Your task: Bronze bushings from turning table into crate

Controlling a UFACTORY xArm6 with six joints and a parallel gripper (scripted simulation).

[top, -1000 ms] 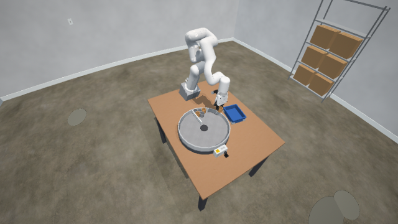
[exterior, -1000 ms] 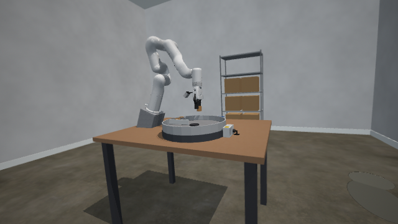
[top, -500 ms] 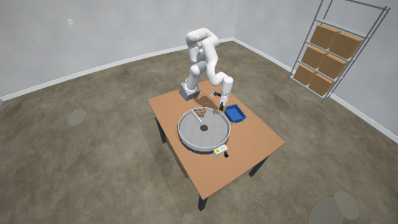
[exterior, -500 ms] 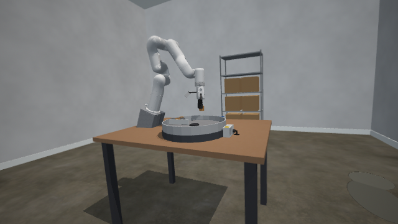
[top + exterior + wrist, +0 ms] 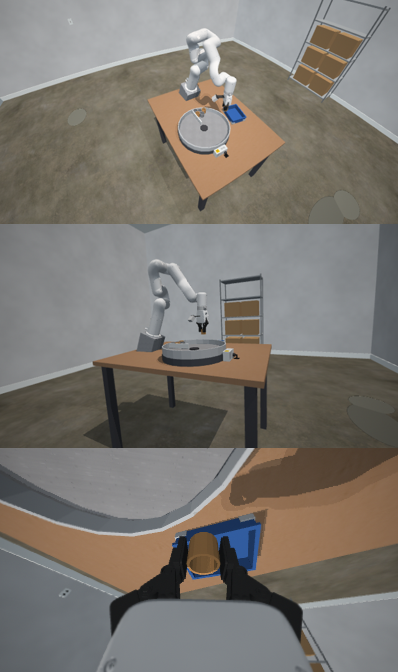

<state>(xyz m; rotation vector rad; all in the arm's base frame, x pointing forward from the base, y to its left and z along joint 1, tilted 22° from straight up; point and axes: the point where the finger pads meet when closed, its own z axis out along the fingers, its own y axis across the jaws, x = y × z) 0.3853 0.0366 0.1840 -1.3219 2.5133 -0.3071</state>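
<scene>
Right now the blue crate is 4 cm ahead of my hand, 12 cm to the left of it and 14 cm below it. The rest, counted from my hand: round grey turning table (23 cm to the right, 11 cm below).
</scene>
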